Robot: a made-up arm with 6 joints.
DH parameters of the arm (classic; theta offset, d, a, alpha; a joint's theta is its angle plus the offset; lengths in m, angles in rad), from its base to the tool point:
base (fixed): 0 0.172 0 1.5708
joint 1: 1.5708 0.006 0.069 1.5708
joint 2: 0 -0.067 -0.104 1.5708
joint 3: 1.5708 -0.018 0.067 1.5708
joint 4: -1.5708 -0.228 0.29 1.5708
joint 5: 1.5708 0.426 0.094 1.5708
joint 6: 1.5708 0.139 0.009 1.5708
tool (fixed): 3.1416 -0.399 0 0
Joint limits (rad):
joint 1: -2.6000..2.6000
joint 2: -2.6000..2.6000
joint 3: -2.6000..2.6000
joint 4: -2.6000..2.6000
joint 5: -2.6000..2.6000
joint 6: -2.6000..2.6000
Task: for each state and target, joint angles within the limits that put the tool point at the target. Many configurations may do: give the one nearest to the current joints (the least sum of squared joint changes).
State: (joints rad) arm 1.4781 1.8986 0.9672 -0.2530 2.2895 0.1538
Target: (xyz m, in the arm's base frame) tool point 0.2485 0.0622 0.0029
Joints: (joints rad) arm 1.4502 2.0962 0.9815 -0.1433 2.4602 0.5152
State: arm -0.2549 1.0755 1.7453 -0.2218 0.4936 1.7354
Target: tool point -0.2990 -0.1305 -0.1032
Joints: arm -0.2709 1.0696 1.7125 -0.0703 0.3632 1.4394
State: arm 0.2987 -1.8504 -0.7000 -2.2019 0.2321 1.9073
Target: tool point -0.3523 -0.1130 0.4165
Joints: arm -0.0083 -2.3479 -0.4039 -1.3544 0.2610 1.9329
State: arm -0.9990 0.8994 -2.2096 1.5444 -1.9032 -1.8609
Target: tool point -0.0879 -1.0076 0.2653
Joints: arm -1.0093 0.7936 -2.2610 1.6533 -1.8682 -1.9454
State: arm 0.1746 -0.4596 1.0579 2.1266 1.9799 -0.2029
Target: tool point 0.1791 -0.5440 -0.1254
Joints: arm 0.0194 -0.6246 1.2788 1.9064 2.3738 0.2074
